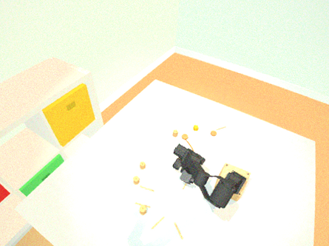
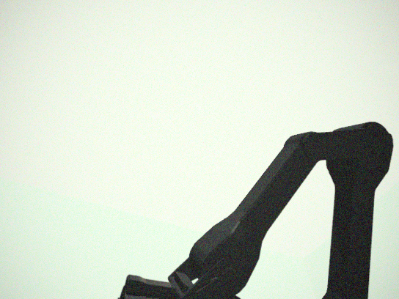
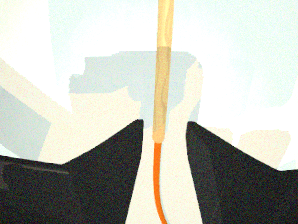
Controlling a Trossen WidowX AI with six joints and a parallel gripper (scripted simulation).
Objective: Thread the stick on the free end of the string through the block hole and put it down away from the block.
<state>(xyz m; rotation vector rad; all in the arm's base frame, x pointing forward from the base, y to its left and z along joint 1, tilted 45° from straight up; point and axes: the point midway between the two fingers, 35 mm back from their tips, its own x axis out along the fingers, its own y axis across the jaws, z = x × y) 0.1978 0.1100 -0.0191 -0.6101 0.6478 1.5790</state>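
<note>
Now: the square wooden block 90 mm ahead of my gripper tip, 60 mm to the right of it and 10 mm above it. Also, from my gripper tip: thin wooden stick 10 mm to the left; then round wooden button 150 mm ahead, 240 mm to the right; then yellow piece 130 mm ahead, 350 mm to the right, 10 mm above.
</note>
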